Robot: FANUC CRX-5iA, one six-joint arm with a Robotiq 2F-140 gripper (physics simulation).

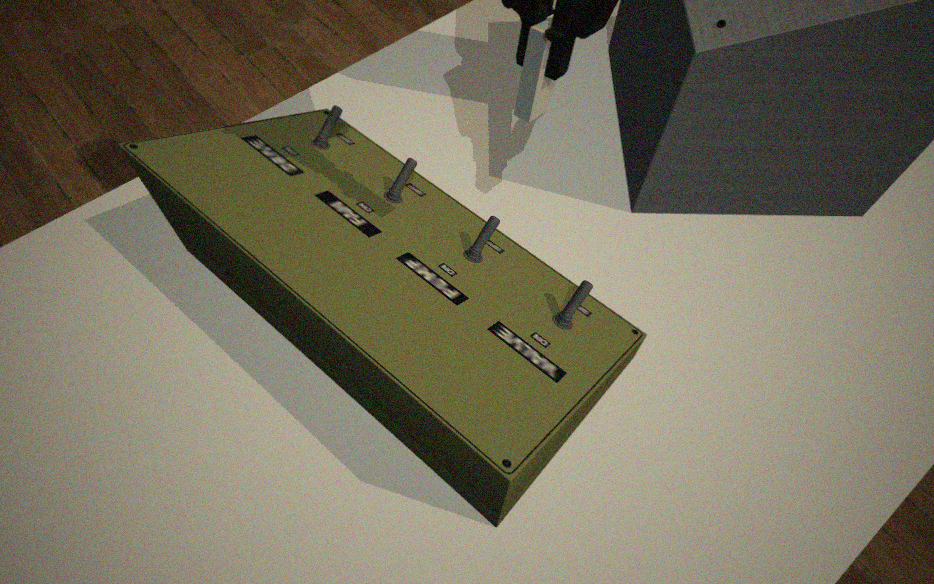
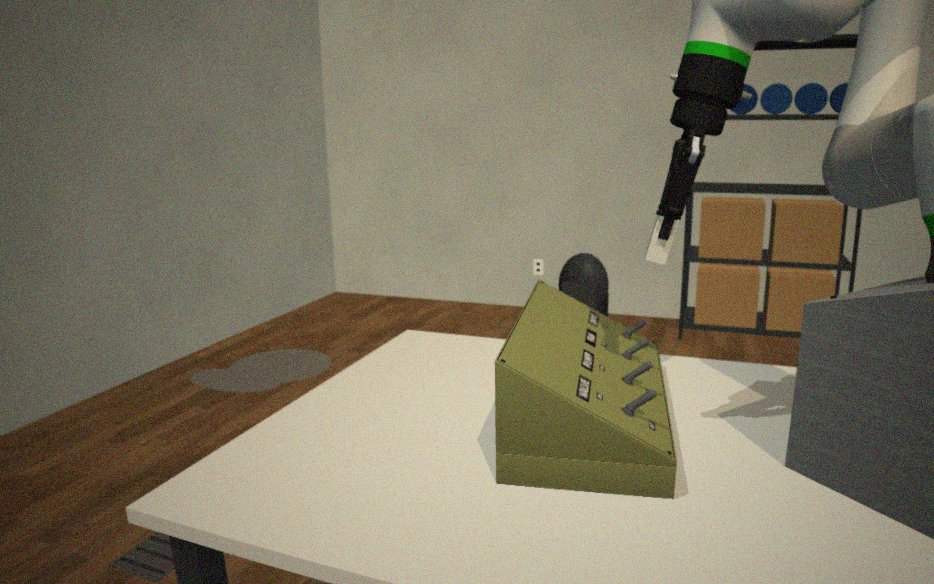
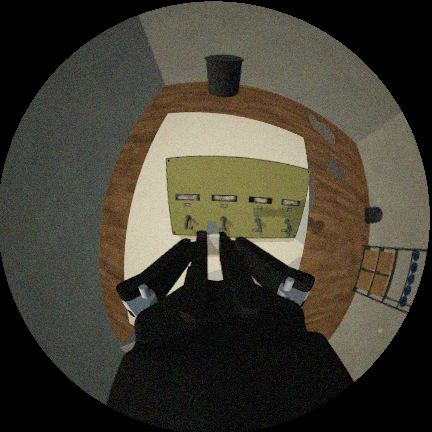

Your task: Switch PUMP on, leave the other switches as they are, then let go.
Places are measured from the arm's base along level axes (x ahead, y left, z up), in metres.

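Where they show: gripper, between the fingertips: (image 1: 531, 112) (image 2: 654, 261) (image 3: 211, 229).
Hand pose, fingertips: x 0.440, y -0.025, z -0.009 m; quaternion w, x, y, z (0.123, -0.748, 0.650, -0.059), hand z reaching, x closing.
Observation:
Each offset is from my fingertips to the top centre of the thing. Level surfaces: height alone.
The sloped olive panel (image 1: 330, 296) (image 2: 544, 413) (image 3: 235, 175) carries a row of grey levers. The PUMP lever {dy -0.027, dx +0.016, dz -0.167 m} (image 1: 482, 238) (image 2: 637, 372) (image 3: 223, 222) stands between the VALVE lever {dy +0.093, dx +0.006, dz -0.167 m} (image 1: 574, 303) (image 2: 639, 402) (image 3: 188, 221) and the FAN lever {dy -0.146, dx +0.026, dz -0.167 m} (image 1: 402, 179) (image 2: 635, 348) (image 3: 258, 225). The DRIVE lever {dy -0.266, dx +0.037, dz -0.167 m} (image 1: 328, 126) (image 2: 633, 328) (image 3: 287, 227) is at the far end. All levers lean alike, away from their name plates and ON labels, toward the panel's low edge. My gripper (image 1: 531, 82) (image 2: 659, 247) (image 3: 211, 229) is shut and empty, with pale fingertips, above and apart from the panel's low side.
A large grey block (image 1: 771, 137) (image 2: 860, 385) stands on the white table {dz -0.299 m} (image 1: 723, 447) (image 2: 344, 468) (image 3: 150, 200), on the panel's low side. A black bin (image 2: 584, 282) and a shelf rack (image 2: 757, 261) with brown boxes stand beyond the table.

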